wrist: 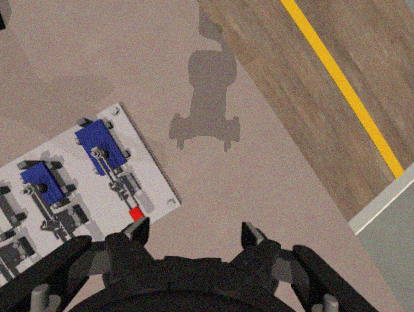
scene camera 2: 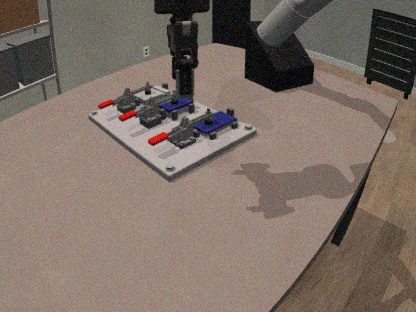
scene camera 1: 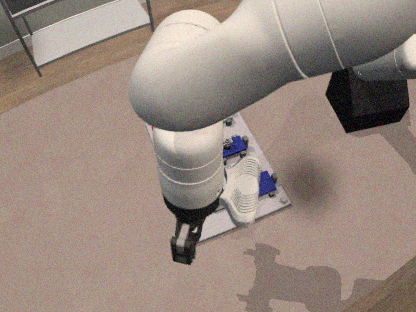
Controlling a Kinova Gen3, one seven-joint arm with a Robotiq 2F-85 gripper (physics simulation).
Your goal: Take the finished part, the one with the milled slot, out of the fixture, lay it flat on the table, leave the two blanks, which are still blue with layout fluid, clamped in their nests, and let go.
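Frame: origin at the arm's base, x up, y right, z ahead, level; centimetres.
Seen in the pictures: gripper, fingertip midpoint: (wrist: 195, 229) (scene camera 2: 181, 87) (scene camera 1: 195, 229); arm's base, link origin: (scene camera 2: 269, 35) (scene camera 1: 366, 63).
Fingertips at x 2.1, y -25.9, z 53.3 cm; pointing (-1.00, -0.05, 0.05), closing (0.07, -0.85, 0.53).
Offsets run from my fingertips to a thing's top centre. "*": to the spot under its first point.
My gripper (scene camera 1: 183, 254) (scene camera 2: 185, 91) (wrist: 195, 229) is open and empty, raised above the table by the fixture plate @[* dy +4.8, dx -16.4, dz -4.6 cm] (scene camera 1: 214, 228) (scene camera 2: 202, 152) (wrist: 154, 186). The finished part @[dy +32.4, dx -14.3, dz -14.1 cm] (scene camera 2: 160, 93), pale grey, lies in the far-left nest in scene camera 2, under its clamp's arm; its slot is too small to make out. In scene camera 1 the arm hides that nest. One blue blank @[dy +10.4, dx -14.8, dz -15.6 cm] (scene camera 1: 267, 184) (scene camera 2: 216, 122) (wrist: 102, 145) sits in the end nest and the other blue blank @[dy +21.4, dx -13.8, dz -14.1 cm] (scene camera 1: 237, 146) (scene camera 2: 178, 104) (wrist: 46, 184) in the middle nest, both under clamp arms.
Toggle clamps with red handles @[* dy +9.2, dx -12.8, dz -1.3 cm] (scene camera 2: 158, 138) (wrist: 136, 214) stand up from the plate beside the nests. The black robot base (scene camera 1: 367, 102) (scene camera 2: 277, 65) stands behind the plate. The arm's shadow (scene camera 1: 305, 282) (scene camera 2: 305, 182) (wrist: 210, 95) falls on the table.
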